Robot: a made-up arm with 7 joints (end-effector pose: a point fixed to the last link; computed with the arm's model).
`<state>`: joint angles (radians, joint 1 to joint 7).
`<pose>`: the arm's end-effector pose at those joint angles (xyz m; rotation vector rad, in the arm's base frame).
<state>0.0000 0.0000 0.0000 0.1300 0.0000 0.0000 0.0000</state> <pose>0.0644 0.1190 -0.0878 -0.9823 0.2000 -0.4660</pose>
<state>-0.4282 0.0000 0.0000 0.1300 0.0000 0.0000 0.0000</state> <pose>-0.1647 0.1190 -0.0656 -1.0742 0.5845 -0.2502</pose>
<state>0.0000 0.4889 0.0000 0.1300 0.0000 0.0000 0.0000</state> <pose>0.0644 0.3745 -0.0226 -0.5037 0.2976 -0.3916</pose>
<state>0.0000 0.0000 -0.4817 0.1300 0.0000 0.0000 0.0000</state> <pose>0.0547 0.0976 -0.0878 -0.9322 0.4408 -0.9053</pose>
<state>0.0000 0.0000 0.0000 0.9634 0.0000 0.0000 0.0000</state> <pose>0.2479 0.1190 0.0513 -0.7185 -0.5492 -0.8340</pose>
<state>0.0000 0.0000 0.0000 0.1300 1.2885 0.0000 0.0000</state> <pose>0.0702 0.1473 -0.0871 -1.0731 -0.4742 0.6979</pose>
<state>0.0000 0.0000 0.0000 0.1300 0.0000 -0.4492 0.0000</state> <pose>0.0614 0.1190 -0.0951 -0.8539 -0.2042 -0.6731</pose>
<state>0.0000 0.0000 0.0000 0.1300 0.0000 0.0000 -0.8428</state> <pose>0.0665 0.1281 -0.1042 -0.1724 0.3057 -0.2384</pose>
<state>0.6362 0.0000 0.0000 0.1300 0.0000 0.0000 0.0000</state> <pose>0.3715 0.1190 0.0550 -0.7909 -0.3723 -0.7534</pose>
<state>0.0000 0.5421 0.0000 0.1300 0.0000 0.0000 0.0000</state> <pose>0.0644 0.3996 -0.0082 -0.4516 0.3072 -0.3827</pose>
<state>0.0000 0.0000 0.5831 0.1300 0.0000 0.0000 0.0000</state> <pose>0.0614 0.1471 -0.0878 -0.9885 -0.0899 0.0681</pose>
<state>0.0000 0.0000 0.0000 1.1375 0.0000 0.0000 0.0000</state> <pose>0.2680 0.1190 0.0965 -0.6493 -0.7051 -0.9017</pose>
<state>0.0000 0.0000 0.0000 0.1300 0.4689 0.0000 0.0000</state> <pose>0.0708 0.1281 -0.0870 -1.0503 -0.0456 -0.0463</pose>
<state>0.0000 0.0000 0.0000 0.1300 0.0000 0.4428 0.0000</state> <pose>0.0702 0.1190 -0.0826 -1.0768 0.5976 -0.2426</pose>
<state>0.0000 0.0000 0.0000 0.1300 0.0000 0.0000 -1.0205</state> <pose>0.0668 0.1316 -0.1064 -0.0019 0.3229 -0.1876</pose>
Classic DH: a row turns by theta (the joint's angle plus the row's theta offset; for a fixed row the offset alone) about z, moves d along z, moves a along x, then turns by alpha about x. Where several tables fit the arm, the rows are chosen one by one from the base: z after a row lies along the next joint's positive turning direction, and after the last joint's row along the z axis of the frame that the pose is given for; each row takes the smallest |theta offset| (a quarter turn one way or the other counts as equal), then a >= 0, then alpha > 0; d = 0 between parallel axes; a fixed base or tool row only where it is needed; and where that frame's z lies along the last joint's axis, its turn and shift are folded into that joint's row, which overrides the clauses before.
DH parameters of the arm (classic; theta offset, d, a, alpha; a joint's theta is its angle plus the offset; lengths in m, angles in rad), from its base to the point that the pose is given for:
base (fixed): 0 0.45 0.001 1.5708
joint 1: 1.5708 -0.116 0.007 1.5708
joint 2: -1.5708 0.015 0.012 -1.5708
joint 3: 1.5708 -0.268 0.017 -1.5708
joint 4: 0 -0.009 -0.013 1.5708
joint 5: 0 -0.295 -0.029 1.5708
joint 6: 1.5708 0.005 0.014 1.5708
joint 7: -0.5815 0.0032 0.011 -2.0219
tool (fixed): 1.3725 -0.0226 0 0

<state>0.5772 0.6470 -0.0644 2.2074 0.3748 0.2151 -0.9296</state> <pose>0.2085 0.1618 0.5343 0.4007 -1.9549 -0.6684</pose>
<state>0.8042 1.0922 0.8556 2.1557 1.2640 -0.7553 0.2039</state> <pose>0.0088 0.2681 0.6412 -1.1475 1.8911 1.2854</pose>
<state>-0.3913 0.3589 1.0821 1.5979 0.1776 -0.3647 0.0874</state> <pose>0.0896 0.4280 0.2791 0.5568 -1.0088 -0.6373</pose>
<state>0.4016 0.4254 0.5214 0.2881 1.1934 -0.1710 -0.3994</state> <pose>0.2625 0.4087 0.0680 -0.4750 -1.2035 0.9635</pose>
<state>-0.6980 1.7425 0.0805 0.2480 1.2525 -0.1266 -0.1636</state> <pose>0.1648 0.6410 0.4892 0.6745 -0.2401 -0.2115</pose>
